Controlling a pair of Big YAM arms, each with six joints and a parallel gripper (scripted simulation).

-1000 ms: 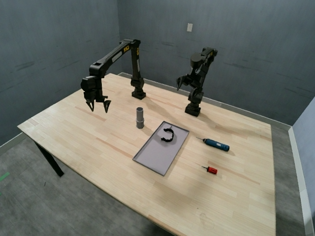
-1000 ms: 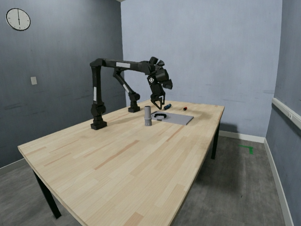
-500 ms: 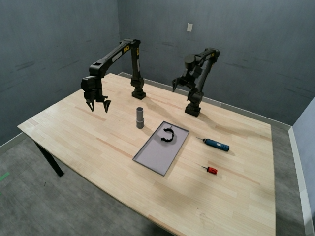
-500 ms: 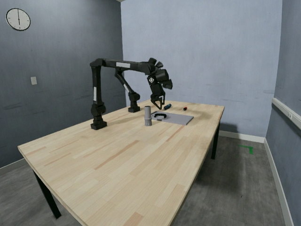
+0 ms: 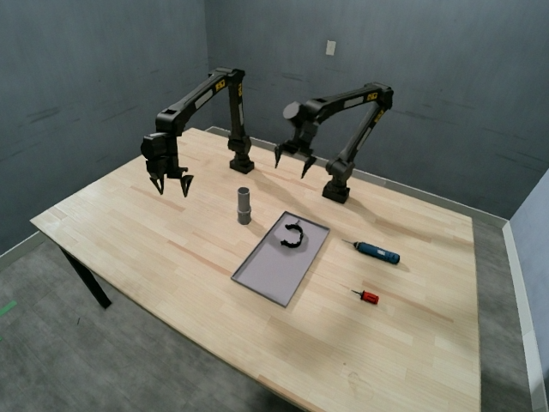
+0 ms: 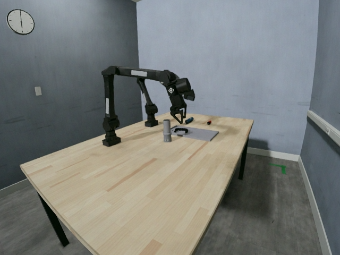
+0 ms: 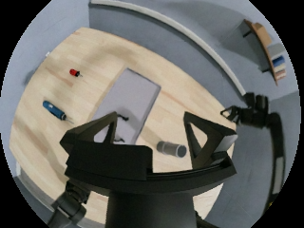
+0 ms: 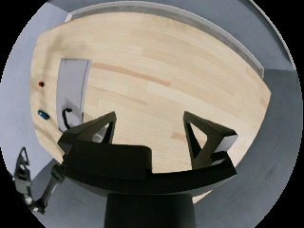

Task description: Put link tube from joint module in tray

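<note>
My left gripper is now 1 cm past the grey link tube, 18 cm to the left of it and 21 cm above it. Round my left hand: grey joint module: 1 cm behind, 18 cm to the right, 29 cm below; then flat grey tray: 8 cm ahead, 5 cm to the left, 31 cm below; then red screwdriver: 14 cm ahead, 37 cm to the left, 30 cm below.
</note>
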